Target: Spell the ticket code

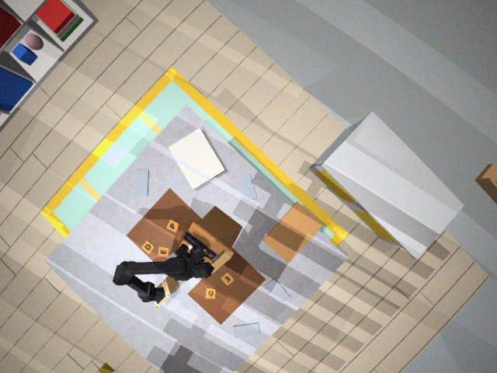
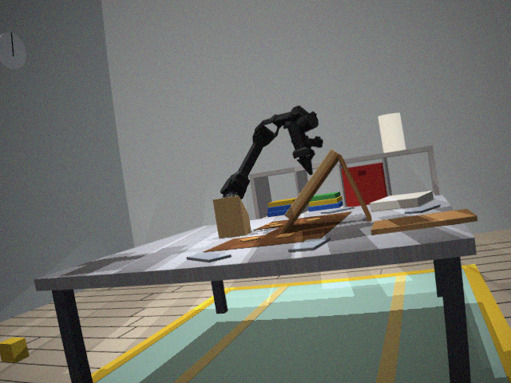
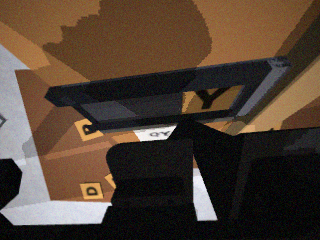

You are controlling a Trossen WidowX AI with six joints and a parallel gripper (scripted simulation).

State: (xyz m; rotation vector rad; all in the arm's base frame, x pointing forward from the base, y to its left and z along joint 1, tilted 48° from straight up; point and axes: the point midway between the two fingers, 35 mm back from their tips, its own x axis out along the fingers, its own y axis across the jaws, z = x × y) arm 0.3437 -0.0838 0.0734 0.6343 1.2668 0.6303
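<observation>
Right now the letter tile is 210 mm behind my gripper tip, 210 mm to the right of it and 190 mm below it. Also, from my gripper tip: white block 320 mm ahead, 370 mm to the left, 180 mm below; then white ticket 40 mm behind, 30 mm to the left, 90 mm below; then brown mat 150 mm behind, 190 mm below.
</observation>
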